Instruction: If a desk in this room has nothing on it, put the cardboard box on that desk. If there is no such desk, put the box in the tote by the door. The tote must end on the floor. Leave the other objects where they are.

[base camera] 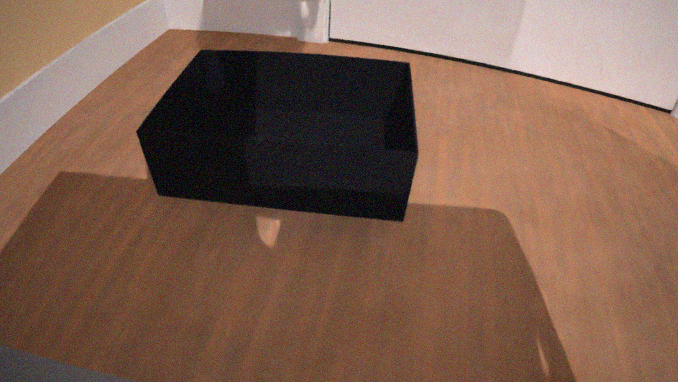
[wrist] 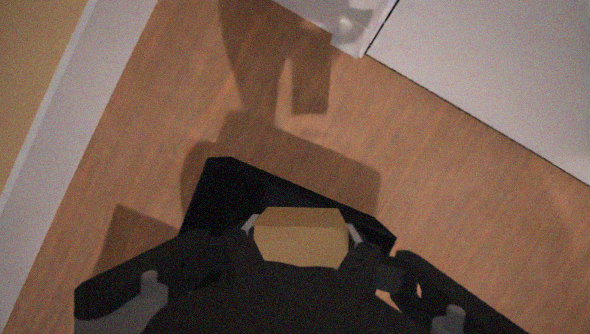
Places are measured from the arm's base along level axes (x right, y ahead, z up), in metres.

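Pixels of known places: gripper, fingertip midpoint: (wrist: pixel 300 231).
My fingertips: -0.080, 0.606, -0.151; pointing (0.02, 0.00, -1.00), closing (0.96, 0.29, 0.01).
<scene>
Behind a point stands the place of what it marks, as x, y, z.
The black tote (base camera: pixel 280 200) {-0.071, 0.402, -0.382} (wrist: pixel 225 185) {-0.216, 0.549, -0.394} is open-topped and stands upright on the floor. In the base camera view it is left of the middle; in the wrist view its far part shows beyond the fingers and the rest is hidden behind the gripper. My gripper (wrist: pixel 300 231) {-0.080, 0.606, -0.151} is shut on the tan cardboard box (wrist: pixel 301 242) {-0.081, 0.610, -0.120}, which sits between the two fingertips. In the wrist view the box overlaps the tote; its height above the tote is hard to tell. The base camera view does not show the gripper or the box. No desk shows in either view.
A white door (base camera: pixel 500 40) {0.273, 0.823, -0.331} (wrist: pixel 500 75) {0.096, 0.848, -0.274} stands behind and to the right of the tote. A tan wall (base camera: pixel 55 35) {-0.504, 0.624, -0.273} (wrist: pixel 35 65) {-0.502, 0.636, -0.283} with a white baseboard (base camera: pixel 75 75) {-0.490, 0.623, -0.350} (wrist: pixel 85 115) {-0.497, 0.578, -0.367} runs along the left. Shadows of the robot fall on the wooden floor (base camera: pixel 525 150) {0.267, 0.561, -0.397} (wrist: pixel 450 175) {0.173, 0.727, -0.397}.
</scene>
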